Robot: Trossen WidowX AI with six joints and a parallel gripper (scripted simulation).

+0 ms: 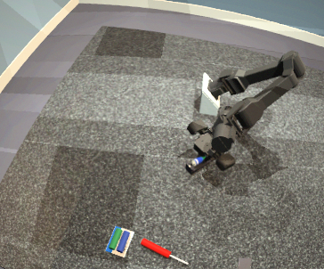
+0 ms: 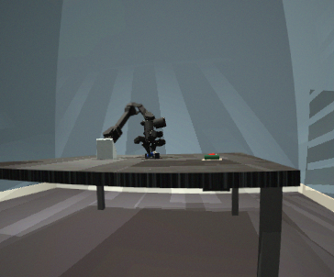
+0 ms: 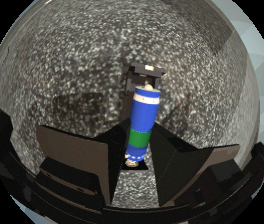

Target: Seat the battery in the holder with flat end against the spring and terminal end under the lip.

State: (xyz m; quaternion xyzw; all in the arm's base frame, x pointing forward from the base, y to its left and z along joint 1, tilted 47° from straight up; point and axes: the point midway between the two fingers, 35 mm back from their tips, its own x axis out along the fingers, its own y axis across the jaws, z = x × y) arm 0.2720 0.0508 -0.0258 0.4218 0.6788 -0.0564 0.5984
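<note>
The battery lies 10 mm above my gripper tip. The rest, counted from my gripper tip: red-handled screwdriver: 340 mm ahead, 30 mm to the right, 10 mm below.
</note>
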